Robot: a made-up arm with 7 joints. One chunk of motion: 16 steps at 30 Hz.
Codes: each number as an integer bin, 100 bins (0 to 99) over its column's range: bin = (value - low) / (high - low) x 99, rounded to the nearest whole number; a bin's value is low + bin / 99 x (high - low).
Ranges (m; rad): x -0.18..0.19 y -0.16..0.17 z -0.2..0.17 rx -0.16..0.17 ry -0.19..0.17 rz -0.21..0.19
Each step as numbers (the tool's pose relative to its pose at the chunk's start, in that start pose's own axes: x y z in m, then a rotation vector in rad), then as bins.
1 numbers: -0.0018 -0.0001 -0.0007 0.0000 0.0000 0.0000
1 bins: 48 48 53 48 52 52
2 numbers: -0.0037 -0.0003 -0.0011 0.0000 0.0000 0.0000
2 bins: 47 48 53 48 52 52
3 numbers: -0.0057 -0.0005 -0.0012 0.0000 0.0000 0.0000
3 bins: 47 48 53 48 52 52
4 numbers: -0.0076 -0.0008 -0.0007 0.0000 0.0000 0.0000
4 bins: 46 48 53 48 52 52
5 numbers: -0.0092 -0.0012 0.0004 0.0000 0.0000 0.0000
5 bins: 46 48 54 48 52 52
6 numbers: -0.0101 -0.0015 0.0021 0.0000 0.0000 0.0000
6 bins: 45 48 54 48 52 52
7 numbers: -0.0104 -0.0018 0.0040 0.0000 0.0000 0.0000
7 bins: 45 47 55 48 52 52
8 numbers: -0.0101 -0.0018 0.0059 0.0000 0.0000 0.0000
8 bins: 45 47 55 48 52 52
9 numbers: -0.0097 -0.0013 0.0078 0.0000 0.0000 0.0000
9 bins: 46 48 56 48 52 52
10 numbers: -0.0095 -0.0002 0.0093 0.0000 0.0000 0.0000
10 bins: 46 48 56 48 52 52
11 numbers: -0.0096 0.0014 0.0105 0.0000 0.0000 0.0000
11 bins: 46 48 56 48 52 52
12 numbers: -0.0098 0.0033 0.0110 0.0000 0.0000 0.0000
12 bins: 46 49 56 48 52 52
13 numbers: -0.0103 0.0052 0.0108 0.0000 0.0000 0.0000
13 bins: 45 50 56 48 52 52
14 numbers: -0.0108 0.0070 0.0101 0.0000 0.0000 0.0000
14 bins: 45 50 56 48 52 52
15 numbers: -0.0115 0.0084 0.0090 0.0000 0.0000 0.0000
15 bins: 45 51 56 48 52 52
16 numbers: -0.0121 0.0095 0.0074 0.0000 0.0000 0.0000
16 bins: 45 51 55 48 52 52
